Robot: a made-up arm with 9 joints. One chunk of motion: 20 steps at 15 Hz.
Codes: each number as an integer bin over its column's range. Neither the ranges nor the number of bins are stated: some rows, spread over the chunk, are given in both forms.
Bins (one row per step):
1: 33 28 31 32 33 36
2: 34 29 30 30 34 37
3: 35 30 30 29 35 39
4: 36 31 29 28 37 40
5: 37 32 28 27 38 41
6: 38 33 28 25 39 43
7: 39 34 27 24 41 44
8: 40 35 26 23 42 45
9: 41 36 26 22 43 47
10: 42 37 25 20 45 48
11: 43 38 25 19 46 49
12: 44 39 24 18 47 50
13: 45 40 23 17 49 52
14: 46 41 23 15 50 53
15: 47 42 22 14 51 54
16: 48 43 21 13 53 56
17: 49 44 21 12 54 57
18: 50 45 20 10 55 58
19: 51 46 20 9 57 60
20: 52 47 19 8 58 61
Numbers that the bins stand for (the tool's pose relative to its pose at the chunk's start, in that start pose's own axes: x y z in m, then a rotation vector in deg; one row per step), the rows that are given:
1: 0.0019 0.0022 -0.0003 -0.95 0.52 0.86
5: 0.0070 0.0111 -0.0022 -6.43 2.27 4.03
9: 0.0121 0.0200 -0.0035 -11.90 4.02 7.84
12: 0.0159 0.0267 -0.0048 -16.29 5.41 9.75
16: 0.0210 0.0356 -0.0067 -21.76 7.51 13.56
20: 0.0260 0.0444 -0.0079 -27.24 9.25 16.73
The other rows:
2: 0.0032 0.0044 -0.0010 -3.14 0.87 1.49
3: 0.0044 0.0067 -0.0010 -4.24 1.22 2.76
4: 0.0057 0.0089 -0.0016 -5.33 1.92 3.40
6: 0.0083 0.0133 -0.0022 -8.62 2.62 5.30
7: 0.0095 0.0156 -0.0029 -9.71 3.32 5.94
8: 0.0108 0.0178 -0.0035 -10.81 3.67 6.57
10: 0.0133 0.0222 -0.0041 -14.10 4.71 8.48
11: 0.0146 0.0244 -0.0041 -15.19 5.06 9.11
13: 0.0171 0.0289 -0.0054 -17.38 6.11 11.02
14: 0.0184 0.0311 -0.0054 -19.57 6.46 11.65
15: 0.0197 0.0333 -0.0060 -20.67 6.81 12.29
17: 0.0222 0.0378 -0.0067 -22.86 7.86 14.19
18: 0.0235 0.0400 -0.0073 -25.05 8.21 14.83
19: 0.0248 0.0422 -0.0073 -26.14 8.90 16.10

